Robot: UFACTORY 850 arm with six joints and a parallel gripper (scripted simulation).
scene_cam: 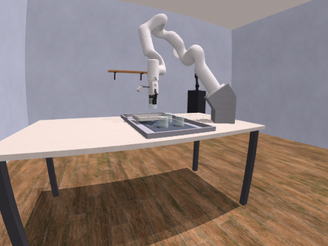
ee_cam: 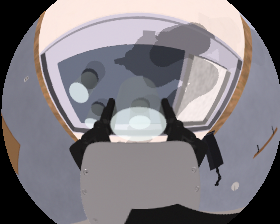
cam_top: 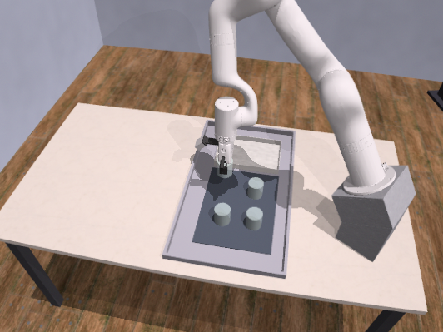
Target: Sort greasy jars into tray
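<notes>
Right now the tray is 210 mm to the right of my hand, 160 mm below it and 140 mm behind it. The rest, counted from my hand: grey rimmed steel top (170 mm below, 70 mm behind, 10 mm to the right); then dark drying mat (160 mm below, 100 mm to the left, 50 mm behind).
</notes>
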